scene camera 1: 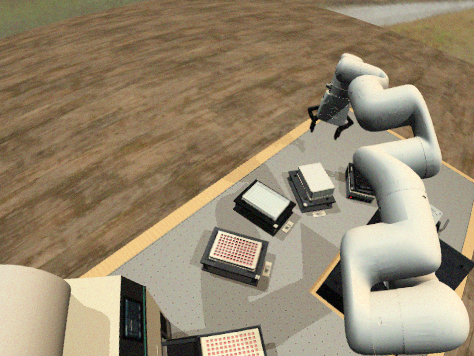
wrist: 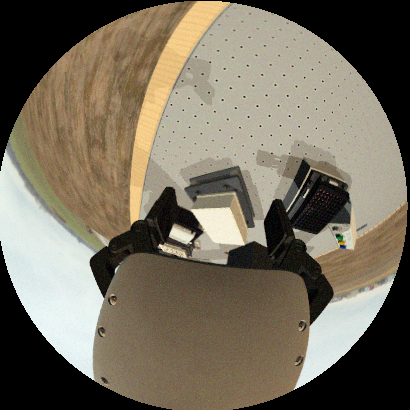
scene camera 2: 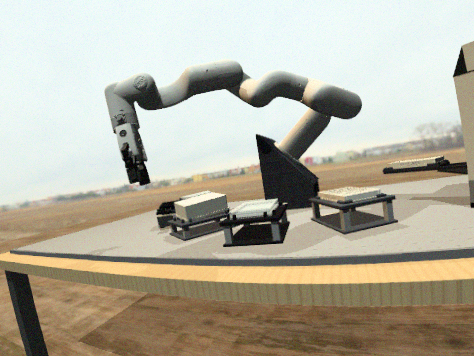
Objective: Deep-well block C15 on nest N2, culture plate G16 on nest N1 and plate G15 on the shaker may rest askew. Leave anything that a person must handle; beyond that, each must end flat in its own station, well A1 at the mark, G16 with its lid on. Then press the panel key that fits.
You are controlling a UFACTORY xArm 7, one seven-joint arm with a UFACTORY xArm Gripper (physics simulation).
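Observation:
My gripper (scene camera 1: pixel 325 134) (scene camera 2: pixel 140 182) (wrist: pixel 222 204) is open and empty, high above the table's far end. The cream deep-well block (scene camera 1: pixel 316 179) (scene camera 2: pixel 201 205) (wrist: pixel 221 220) sits on a dark nest (scene camera 1: pixel 320 206) (wrist: pixel 246 192) and looks slightly turned on it. A pale, glassy-topped plate (scene camera 1: pixel 263 199) (scene camera 2: pixel 254 207), apparently the lidded culture plate, rests on the neighbouring black nest (scene camera 1: pixel 241 210) (scene camera 2: pixel 276 232). A black plate (wrist: pixel 327 199) is on the boxy device with a red light (scene camera 1: pixel 359 195) (wrist: pixel 300 187), apparently the shaker; the arm partly hides it in scene camera 1. Its seating, the labels and the A1 marks are unreadable.
Another nest (scene camera 1: pixel 227 276) (scene camera 2: pixel 345 225) bears a red-welled plate (scene camera 1: pixel 236 249) (scene camera 2: pixel 350 193). A second such plate (scene camera 1: pixel 232 344) (scene camera 2: pixel 415 162) is on a tray beside the large cream instrument (scene camera 1: pixel 135 295). The panel (scene camera 1: pixel 437 215) (wrist: pixel 344 236) shows coloured keys beyond the shaker, mostly hidden by the arm in scene camera 1.

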